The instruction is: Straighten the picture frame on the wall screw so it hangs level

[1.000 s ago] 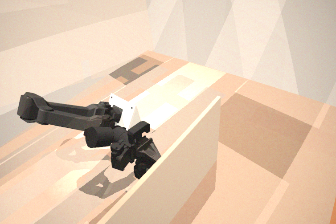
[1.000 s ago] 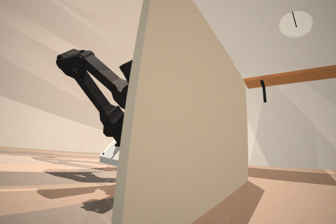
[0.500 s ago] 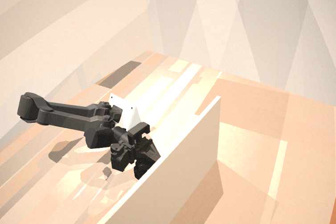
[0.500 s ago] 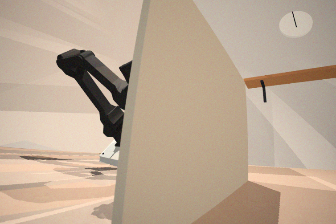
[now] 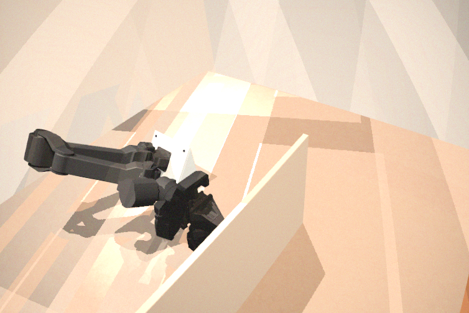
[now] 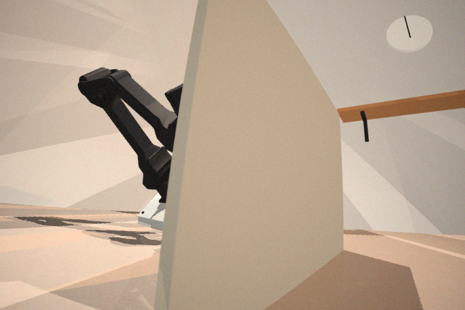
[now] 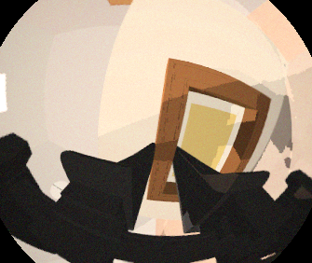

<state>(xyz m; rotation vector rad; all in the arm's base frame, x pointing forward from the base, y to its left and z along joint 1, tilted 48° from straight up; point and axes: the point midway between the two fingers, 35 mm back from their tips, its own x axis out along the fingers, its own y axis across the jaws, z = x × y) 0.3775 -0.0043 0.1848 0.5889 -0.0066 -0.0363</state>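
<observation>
My gripper tip is now 1 cm short of the picture frame, 1 cm to the left of it and 5 cm above it. Round my gripper tip: wall panel 2 cm ahead, 6 cm below.
</observation>
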